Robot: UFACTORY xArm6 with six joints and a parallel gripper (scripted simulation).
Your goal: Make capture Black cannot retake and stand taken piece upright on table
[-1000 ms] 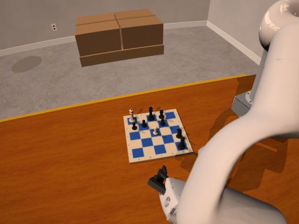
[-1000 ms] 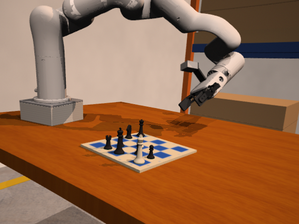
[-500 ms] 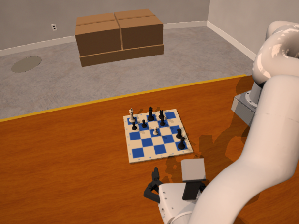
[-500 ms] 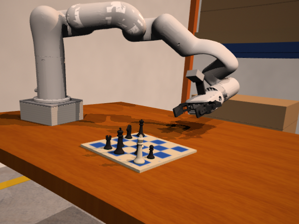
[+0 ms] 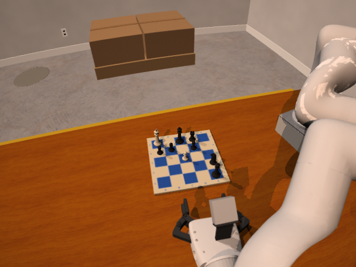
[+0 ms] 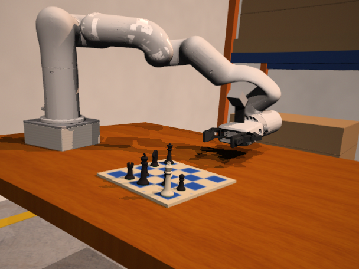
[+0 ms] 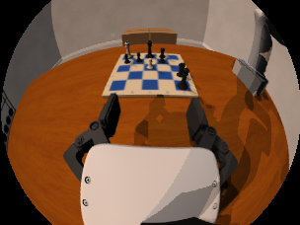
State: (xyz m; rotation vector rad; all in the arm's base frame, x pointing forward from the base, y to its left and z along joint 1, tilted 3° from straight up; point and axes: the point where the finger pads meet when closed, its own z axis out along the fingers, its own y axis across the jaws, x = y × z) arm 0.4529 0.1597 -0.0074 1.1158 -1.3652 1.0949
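My gripper is now 280 mm to the left of the tall white piece, 50 mm short of it and 30 mm above it. The rest, counted from my hand: white pawn 190 mm to the right, 50 mm below, 20 mm behind; then blue-and-cream chessboard 200 mm to the right, 70 mm below, 20 mm behind; then black tall piece 270 mm to the right, 30 mm below, 20 mm behind.
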